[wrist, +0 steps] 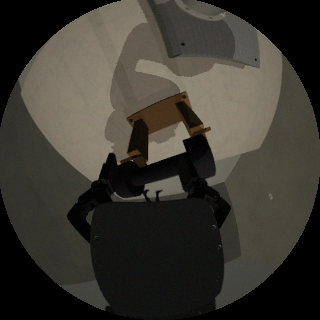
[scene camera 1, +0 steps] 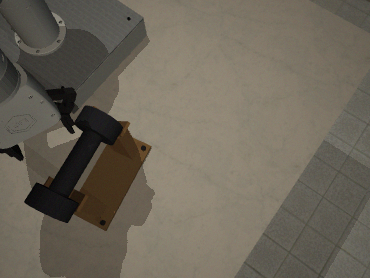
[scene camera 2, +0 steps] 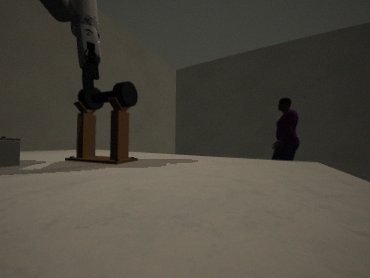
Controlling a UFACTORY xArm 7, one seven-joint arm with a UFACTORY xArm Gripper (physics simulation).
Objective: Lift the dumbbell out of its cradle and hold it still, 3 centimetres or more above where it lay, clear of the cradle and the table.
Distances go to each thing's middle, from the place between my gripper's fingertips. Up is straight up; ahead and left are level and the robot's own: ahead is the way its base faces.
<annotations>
Right now the black dumbbell (scene camera 1: 97, 126) is 60 mm ahead of my hand, 10 mm to the right of it and 20 mm below it. Round my hand: brown wooden cradle (scene camera 1: 101, 195) (60 mm ahead, 10 mm to the left, 140 mm below).
</annotations>
